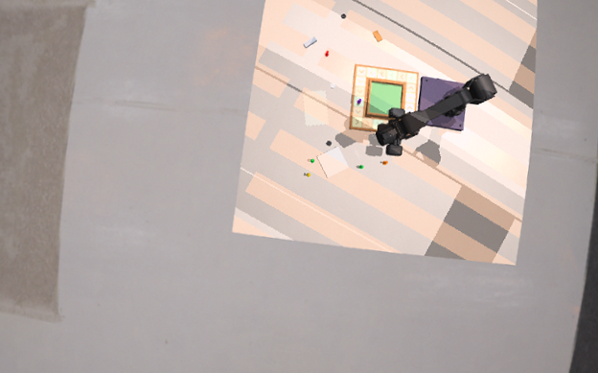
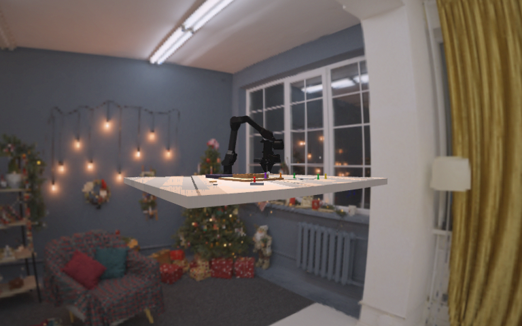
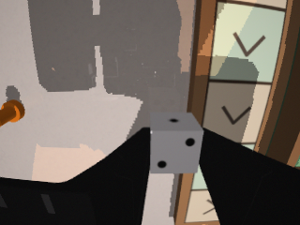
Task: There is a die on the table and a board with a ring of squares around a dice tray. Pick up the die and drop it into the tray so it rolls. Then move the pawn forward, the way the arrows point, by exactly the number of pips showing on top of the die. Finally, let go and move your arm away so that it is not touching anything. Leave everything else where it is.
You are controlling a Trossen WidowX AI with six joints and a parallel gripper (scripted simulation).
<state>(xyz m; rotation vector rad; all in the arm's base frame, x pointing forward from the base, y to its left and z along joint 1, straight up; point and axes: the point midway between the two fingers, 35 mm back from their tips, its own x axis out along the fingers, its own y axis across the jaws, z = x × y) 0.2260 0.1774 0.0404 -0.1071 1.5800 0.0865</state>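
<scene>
Now: gripper tip 15 cm short of the purple pawn and 12 cm to the left of it. From my gripper tip the other things lie so: orange pawn 12 cm to the left, 2 cm below, 1 cm behind; then white die right at my gripper tip; then green dice tray 15 cm to the right, 5 cm ahead, 2 cm below.
</scene>
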